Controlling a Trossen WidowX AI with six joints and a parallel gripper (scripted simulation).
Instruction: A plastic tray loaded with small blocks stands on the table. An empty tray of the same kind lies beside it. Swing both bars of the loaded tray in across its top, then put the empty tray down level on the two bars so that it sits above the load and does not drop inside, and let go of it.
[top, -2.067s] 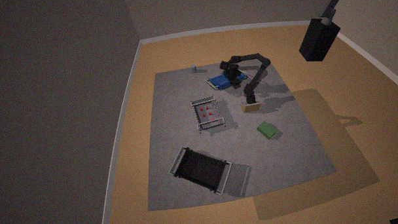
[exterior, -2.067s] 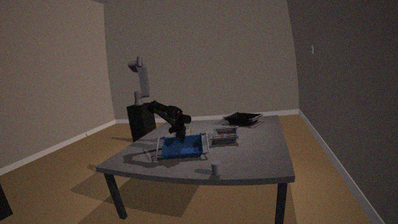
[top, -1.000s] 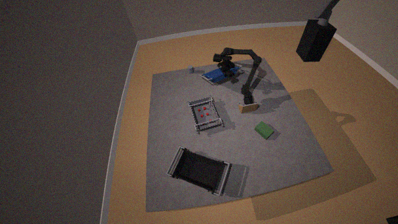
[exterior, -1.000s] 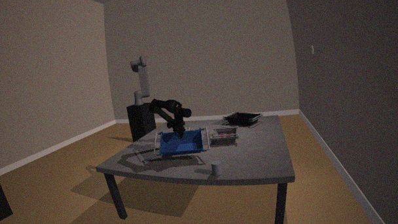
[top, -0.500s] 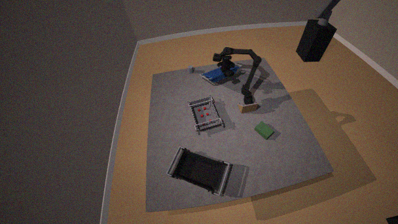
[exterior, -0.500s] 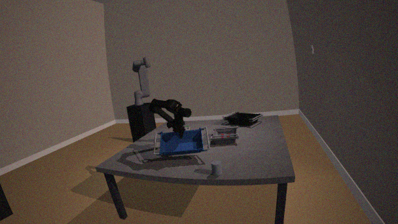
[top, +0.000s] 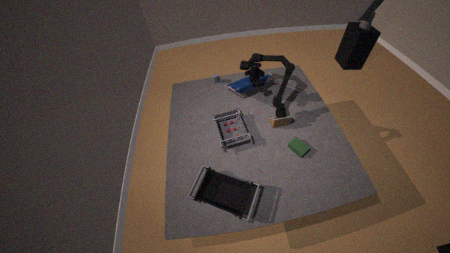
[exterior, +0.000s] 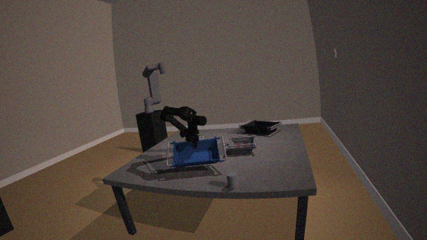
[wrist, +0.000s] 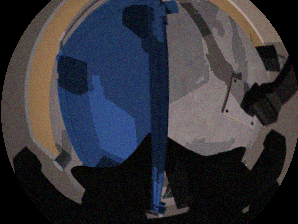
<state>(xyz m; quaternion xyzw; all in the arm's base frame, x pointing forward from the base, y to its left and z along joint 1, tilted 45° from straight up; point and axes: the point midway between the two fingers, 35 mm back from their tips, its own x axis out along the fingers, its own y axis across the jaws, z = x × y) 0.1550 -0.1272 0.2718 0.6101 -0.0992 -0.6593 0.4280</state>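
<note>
Right now my gripper tip is 4 cm short of the blue tray, 7 cm to the left of it and 1 cm above it. Round my gripper tip: green block: 25 cm behind, 50 cm to the left, 10 cm below.
</note>
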